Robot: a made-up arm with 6 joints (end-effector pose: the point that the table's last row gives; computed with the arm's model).
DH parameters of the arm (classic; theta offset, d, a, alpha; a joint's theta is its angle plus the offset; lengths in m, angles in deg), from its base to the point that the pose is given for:
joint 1: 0 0.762 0.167 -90
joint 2: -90 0 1.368 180
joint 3: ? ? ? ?
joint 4: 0 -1.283 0 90
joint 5: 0 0 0 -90
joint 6: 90 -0.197 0 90
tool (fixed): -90 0 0 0
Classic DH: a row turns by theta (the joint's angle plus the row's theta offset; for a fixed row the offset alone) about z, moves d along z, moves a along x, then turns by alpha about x.
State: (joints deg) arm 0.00 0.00 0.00 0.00 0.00 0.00
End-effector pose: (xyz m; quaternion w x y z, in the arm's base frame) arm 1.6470 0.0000 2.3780 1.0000 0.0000 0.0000 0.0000
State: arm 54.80 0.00 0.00 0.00 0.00 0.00
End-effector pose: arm 0.9494 1.3458 2.3780 0.8878 0.0000 0.0000 0.4602
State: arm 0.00 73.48 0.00 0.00 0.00 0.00
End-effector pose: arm 2.1371 0.0000 -0.1974 0.8014 0.0000 0.5982 0.0000
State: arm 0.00 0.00 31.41 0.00 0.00 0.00
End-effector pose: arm 1.3009 0.0000 3.1130 0.9627 0.0000 -0.2707 0.0000
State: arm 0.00 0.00 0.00 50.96 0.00 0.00
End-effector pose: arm 1.6470 0.0000 2.3780 0.9027 -0.4302 0.0000 0.0000
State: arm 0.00 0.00 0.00 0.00 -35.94 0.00
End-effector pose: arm 1.6095 0.0000 2.2624 0.9512 0.0000 0.3085 0.0000
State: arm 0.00 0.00 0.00 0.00 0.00 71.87
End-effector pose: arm 1.6470 0.0000 2.3780 0.8097 -0.5869 0.0000 0.0000
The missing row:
joint 3: 0 0 0.248 -90
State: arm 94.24 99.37 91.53 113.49 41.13 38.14
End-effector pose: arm -0.3375 2.9446 0.5385 0.0337 0.4145 0.8309 -0.3696
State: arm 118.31 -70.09 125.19 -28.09 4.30 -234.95
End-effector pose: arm 1.1811 -2.1780 0.5862 0.5829 0.6322 -0.2196 -0.4607
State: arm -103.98 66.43 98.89 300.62 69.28 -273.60
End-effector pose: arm -0.7285 -2.2700 2.3235 0.0091 0.3228 0.2108 0.9226
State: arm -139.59 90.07 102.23 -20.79 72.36 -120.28
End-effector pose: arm -2.1435 -1.7374 1.4572 0.5745 -0.1378 -0.8063 -0.0305
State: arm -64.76 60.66 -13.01 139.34 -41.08 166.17
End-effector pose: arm 0.8167 -1.9303 0.1559 0.5630 0.3696 0.0332 -0.7385
